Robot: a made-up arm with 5 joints.
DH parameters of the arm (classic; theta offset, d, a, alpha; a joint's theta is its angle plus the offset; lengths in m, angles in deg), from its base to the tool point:
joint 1: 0 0.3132 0 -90
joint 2: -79.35 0 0.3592 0
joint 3: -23.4 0 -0.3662 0
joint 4: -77.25 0 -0.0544 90
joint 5: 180 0.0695 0 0
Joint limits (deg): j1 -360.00..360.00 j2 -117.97..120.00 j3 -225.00..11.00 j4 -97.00..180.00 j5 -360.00..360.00
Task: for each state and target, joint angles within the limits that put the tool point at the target. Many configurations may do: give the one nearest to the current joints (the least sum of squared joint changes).
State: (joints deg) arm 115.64 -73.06 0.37 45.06 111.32
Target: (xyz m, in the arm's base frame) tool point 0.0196 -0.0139 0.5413
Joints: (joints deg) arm 144.66 -113.51 -11.56 48.58 111.32
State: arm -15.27 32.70 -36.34 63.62 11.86
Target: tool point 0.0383 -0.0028 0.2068
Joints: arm -4.18 29.52 0.88 76.45 11.86
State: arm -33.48 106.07 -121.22 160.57 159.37
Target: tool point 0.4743 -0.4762 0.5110
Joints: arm -45.11 56.64 -157.60 135.47 159.37
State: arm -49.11 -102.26 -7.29 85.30 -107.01
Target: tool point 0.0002 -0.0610 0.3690
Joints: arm -89.81 -96.77 5.06 82.54 -107.01
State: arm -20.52 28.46 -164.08 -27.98 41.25
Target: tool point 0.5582 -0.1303 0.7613
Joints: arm -13.14 58.12 -176.10 -50.29 41.25
